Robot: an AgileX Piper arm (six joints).
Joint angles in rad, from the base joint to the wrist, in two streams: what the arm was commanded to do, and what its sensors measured. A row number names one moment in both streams.
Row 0, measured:
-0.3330 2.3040 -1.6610 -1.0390 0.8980 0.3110
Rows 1 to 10, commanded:
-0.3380 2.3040 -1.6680 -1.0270 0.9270 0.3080
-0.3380 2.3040 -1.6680 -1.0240 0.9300 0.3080
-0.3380 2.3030 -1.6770 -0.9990 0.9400 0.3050
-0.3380 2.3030 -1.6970 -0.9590 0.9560 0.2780
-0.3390 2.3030 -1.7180 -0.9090 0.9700 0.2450
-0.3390 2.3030 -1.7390 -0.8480 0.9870 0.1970
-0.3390 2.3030 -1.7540 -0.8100 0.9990 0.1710
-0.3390 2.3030 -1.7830 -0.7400 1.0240 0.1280
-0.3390 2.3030 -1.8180 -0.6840 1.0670 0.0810
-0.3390 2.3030 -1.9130 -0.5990 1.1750 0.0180
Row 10, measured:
-0.3330 2.3020 -1.8580 -0.6500 1.0990 0.0610
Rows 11 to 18, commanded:
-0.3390 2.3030 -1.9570 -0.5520 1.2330 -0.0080
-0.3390 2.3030 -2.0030 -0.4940 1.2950 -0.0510
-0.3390 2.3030 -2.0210 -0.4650 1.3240 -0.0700
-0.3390 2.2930 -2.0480 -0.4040 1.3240 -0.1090
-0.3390 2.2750 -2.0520 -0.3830 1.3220 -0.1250
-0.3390 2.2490 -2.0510 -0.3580 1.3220 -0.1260
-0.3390 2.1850 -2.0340 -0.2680 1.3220 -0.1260
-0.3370 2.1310 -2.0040 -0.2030 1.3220 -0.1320
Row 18, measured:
-0.3340 2.2080 -2.0340 -0.2880 1.2070 -0.1180
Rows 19 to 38, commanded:
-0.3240 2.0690 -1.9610 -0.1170 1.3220 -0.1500
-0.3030 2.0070 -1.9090 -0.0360 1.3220 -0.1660
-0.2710 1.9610 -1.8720 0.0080 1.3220 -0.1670
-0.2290 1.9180 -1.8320 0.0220 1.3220 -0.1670
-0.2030 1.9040 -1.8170 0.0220 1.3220 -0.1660
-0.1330 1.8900 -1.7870 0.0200 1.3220 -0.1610
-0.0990 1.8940 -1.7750 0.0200 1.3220 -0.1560
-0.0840 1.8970 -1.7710 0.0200 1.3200 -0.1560
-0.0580 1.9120 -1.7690 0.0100 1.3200 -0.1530
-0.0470 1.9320 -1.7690 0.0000 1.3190 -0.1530
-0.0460 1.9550 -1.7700 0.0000 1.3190 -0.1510
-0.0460 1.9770 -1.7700 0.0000 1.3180 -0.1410
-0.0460 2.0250 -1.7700 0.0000 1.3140 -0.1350
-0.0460 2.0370 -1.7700 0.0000 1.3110 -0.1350
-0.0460 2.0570 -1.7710 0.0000 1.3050 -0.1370
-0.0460 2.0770 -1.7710 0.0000 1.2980 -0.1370
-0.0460 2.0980 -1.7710 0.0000 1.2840 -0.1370
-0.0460 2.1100 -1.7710 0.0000 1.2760 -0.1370
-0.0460 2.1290 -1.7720 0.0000 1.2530 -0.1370
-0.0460 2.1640 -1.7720 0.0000 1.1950 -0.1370
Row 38, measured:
-0.0480 2.1410 -1.7760 0.0000 1.2140 -0.1380
